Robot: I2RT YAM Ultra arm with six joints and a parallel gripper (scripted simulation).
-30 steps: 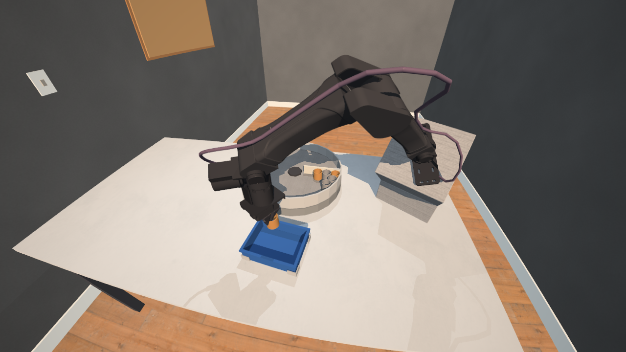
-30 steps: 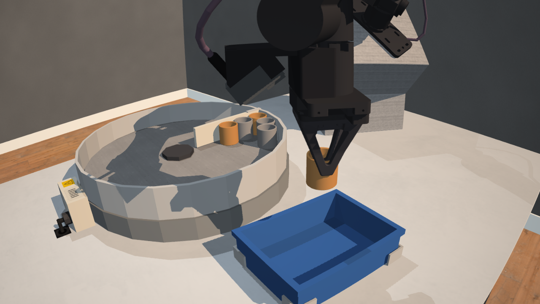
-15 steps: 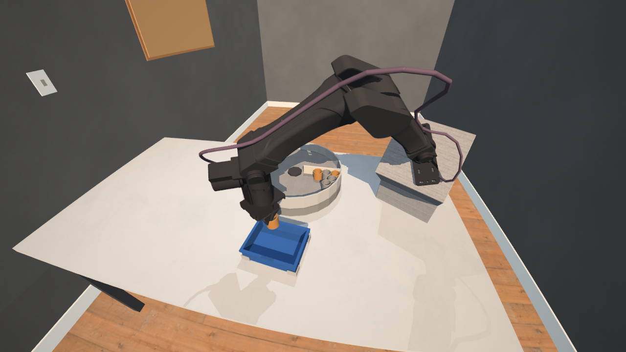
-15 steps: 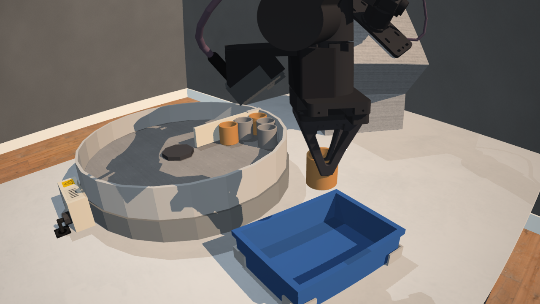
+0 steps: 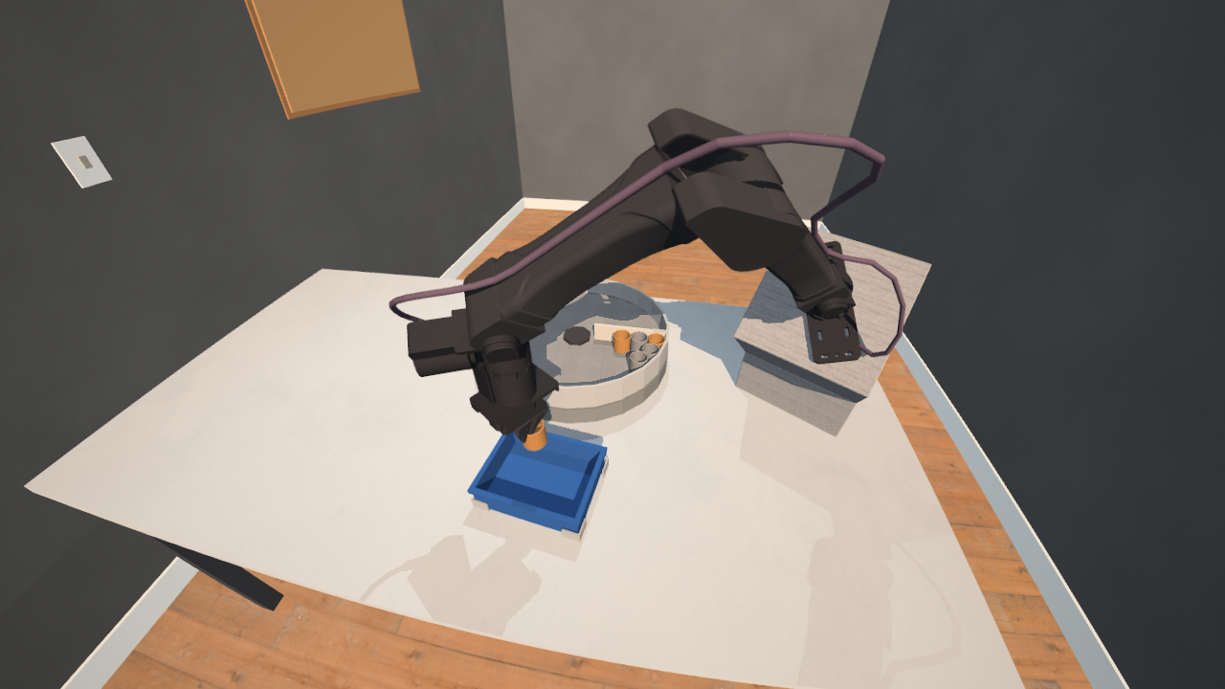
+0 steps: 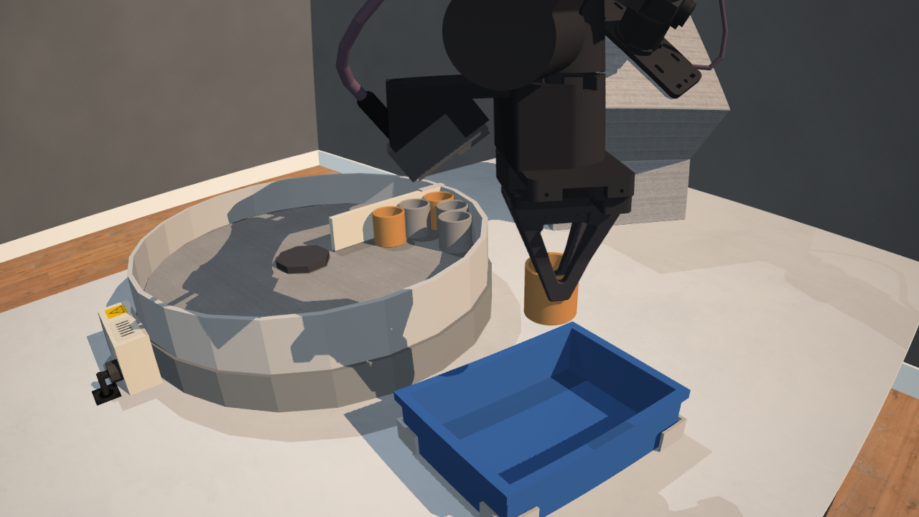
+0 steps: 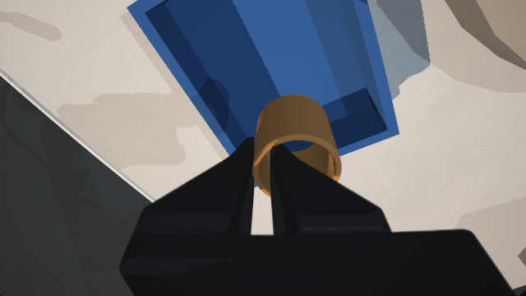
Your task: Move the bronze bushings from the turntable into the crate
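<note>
My hand is 130 mm above the blue crate, 10 mm to the left of it and 10 mm past it. The rest, counted from my hand: round turntable (360 mm to the right, 100 mm below, 50 mm ahead).
</note>
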